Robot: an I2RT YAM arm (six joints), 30 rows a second.
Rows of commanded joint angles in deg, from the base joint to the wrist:
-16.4, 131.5, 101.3, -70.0, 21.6, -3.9
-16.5, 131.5, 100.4, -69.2, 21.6, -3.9
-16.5, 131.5, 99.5, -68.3, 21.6, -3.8
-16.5, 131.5, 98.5, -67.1, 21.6, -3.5
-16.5, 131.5, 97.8, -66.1, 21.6, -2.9
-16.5, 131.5, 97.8, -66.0, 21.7, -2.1
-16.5, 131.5, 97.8, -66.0, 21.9, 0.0
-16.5, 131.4, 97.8, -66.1, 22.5, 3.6
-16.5, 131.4, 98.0, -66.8, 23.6, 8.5
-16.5, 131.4, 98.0, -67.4, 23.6, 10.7
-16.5, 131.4, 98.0, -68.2, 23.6, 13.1
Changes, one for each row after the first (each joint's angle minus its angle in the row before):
-0.1, 0.0, -0.9, 0.8, 0.0, 0.0
0.0, 0.0, -0.9, 0.9, 0.0, 0.1
0.0, 0.0, -1.0, 1.2, 0.0, 0.3
0.0, 0.0, -0.7, 1.0, 0.0, 0.6
0.0, 0.0, 0.0, 0.1, 0.1, 0.8
0.0, 0.0, 0.0, 0.0, 0.2, 2.1
0.0, -0.1, 0.0, -0.1, 0.6, 3.6
0.0, 0.0, 0.2, -0.7, 1.1, 4.9
0.0, 0.0, 0.0, -0.6, 0.0, 2.2
0.0, 0.0, 0.0, -0.8, 0.0, 2.4

